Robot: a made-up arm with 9 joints. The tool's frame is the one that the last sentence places.
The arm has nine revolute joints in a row. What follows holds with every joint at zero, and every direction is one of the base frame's. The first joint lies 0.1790 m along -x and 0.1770 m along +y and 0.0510 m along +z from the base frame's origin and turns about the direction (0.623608, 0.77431, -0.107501). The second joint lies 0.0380 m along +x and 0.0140 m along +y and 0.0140 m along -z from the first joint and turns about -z. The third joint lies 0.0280 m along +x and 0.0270 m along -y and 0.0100 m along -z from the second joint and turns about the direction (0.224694, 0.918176, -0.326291). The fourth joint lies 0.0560 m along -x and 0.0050 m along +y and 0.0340 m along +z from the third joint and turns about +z. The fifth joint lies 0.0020 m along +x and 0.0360 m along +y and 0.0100 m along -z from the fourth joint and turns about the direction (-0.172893, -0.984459, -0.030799). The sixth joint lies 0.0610 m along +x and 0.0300 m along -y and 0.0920 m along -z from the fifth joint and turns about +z. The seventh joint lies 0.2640 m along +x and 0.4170 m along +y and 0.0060 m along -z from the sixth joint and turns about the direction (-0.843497, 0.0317, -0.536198). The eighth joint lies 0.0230 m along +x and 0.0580 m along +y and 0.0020 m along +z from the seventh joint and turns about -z. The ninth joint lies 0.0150 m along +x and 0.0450 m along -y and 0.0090 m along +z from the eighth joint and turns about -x. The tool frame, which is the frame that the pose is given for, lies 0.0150 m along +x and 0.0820 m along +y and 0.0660 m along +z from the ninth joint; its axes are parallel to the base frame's.
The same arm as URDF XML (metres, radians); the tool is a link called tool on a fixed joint. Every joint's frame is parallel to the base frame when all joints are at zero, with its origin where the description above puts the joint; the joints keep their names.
<robot name="arm">
  <joint name="tool_joint" type="fixed">
    <parent link="link9"/>
    <child link="tool"/>
    <origin xyz="0.0150 0.0820 0.0660"/>
  </joint>
  <joint name="joint 9" type="continuous">
    <parent link="link8"/>
    <child link="link9"/>
    <origin xyz="0.0150 -0.0450 0.0090"/>
    <axis xyz="-1 0 0"/>
  </joint>
  <joint name="joint 8" type="continuous">
    <parent link="link7"/>
    <child link="link8"/>
    <origin xyz="0.0230 0.0580 0.0020"/>
    <axis xyz="0 0 -1"/>
  </joint>
  <joint name="joint 7" type="continuous">
    <parent link="link6"/>
    <child link="link7"/>
    <origin xyz="0.2640 0.4170 -0.0060"/>
    <axis xyz="-0.843497 0.0317 -0.536198"/>
  </joint>
  <joint name="joint 6" type="continuous">
    <parent link="link5"/>
    <child link="link6"/>
    <origin xyz="0.0610 -0.0300 -0.0920"/>
    <axis xyz="0 0 1"/>
  </joint>
  <joint name="joint 5" type="continuous">
    <parent link="link4"/>
    <child link="link5"/>
    <origin xyz="0.0020 0.0360 -0.0100"/>
    <axis xyz="-0.172893 -0.984459 -0.030799"/>
  </joint>
  <joint name="joint 4" type="continuous">
    <parent link="link3"/>
    <child link="link4"/>
    <origin xyz="-0.0560 0.0050 0.0340"/>
    <axis xyz="0 0 1"/>
  </joint>
  <joint name="joint 3" type="continuous">
    <parent link="link2"/>
    <child link="link3"/>
    <origin xyz="0.0280 -0.0270 -0.0100"/>
    <axis xyz="0.224694 0.918176 -0.326291"/>
  </joint>
  <joint name="joint 2" type="continuous">
    <parent link="link1"/>
    <child link="link2"/>
    <origin xyz="0.0380 0.0140 -0.0140"/>
    <axis xyz="0 0 -1"/>
  </joint>
  <joint name="joint 1" type="continuous">
    <parent link="base"/>
    <child link="link1"/>
    <origin xyz="-0.1790 0.1770 0.0510"/>
    <axis xyz="0.623608 0.77431 -0.107501"/>
  </joint>
  <link name="base"/>
  <link name="link1"/>
  <link name="link2"/>
  <link name="link3"/>
  <link name="link4"/>
  <link name="link5"/>
  <link name="link6"/>
  <link name="link7"/>
  <link name="link8"/>
  <link name="link9"/>
  <link name="tool"/>
</robot>

